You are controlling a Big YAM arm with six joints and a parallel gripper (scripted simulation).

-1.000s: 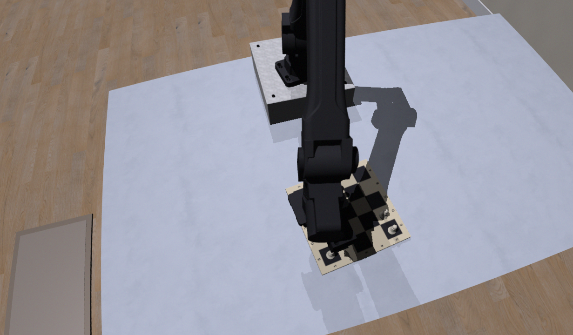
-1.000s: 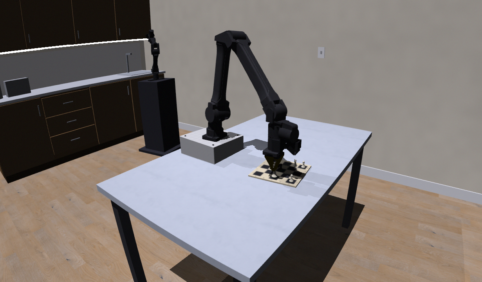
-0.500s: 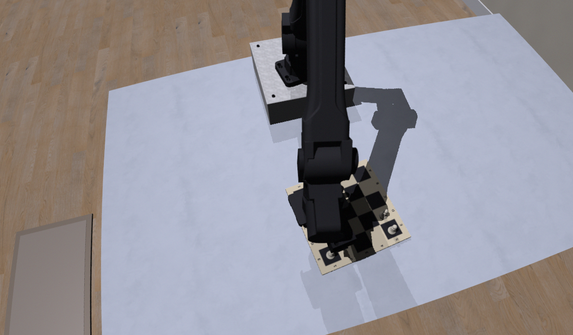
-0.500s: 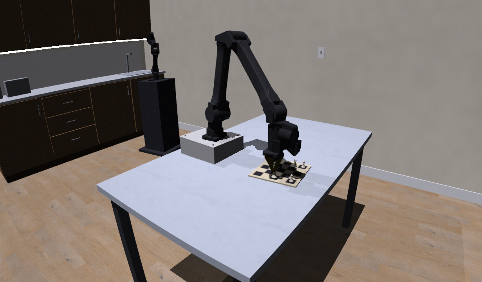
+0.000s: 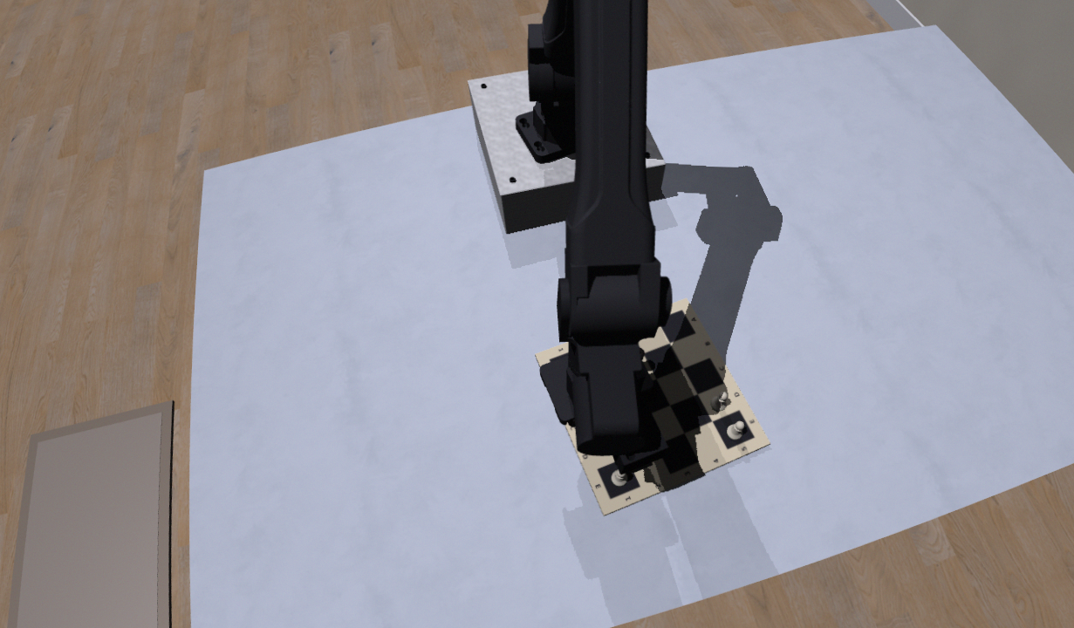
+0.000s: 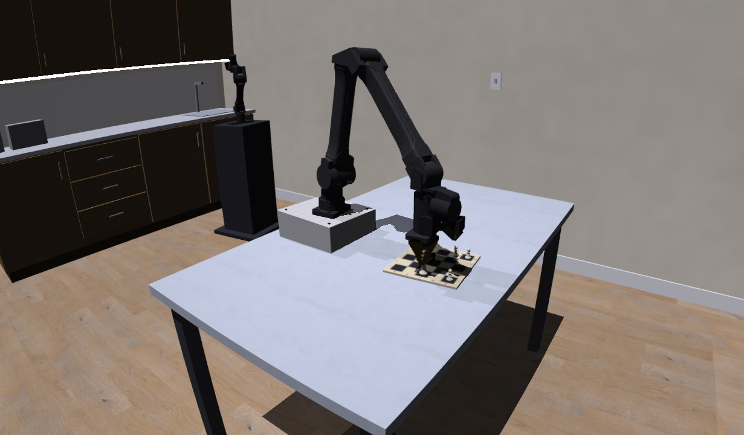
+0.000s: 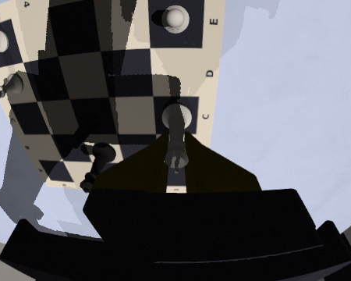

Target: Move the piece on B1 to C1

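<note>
My hand is right at the tall white piece. Round my hand: black piece 80 mm to the left, 30 mm behind, 10 mm below; then chessboard 80 mm to the left, 40 mm below, 10 mm ahead.
</note>
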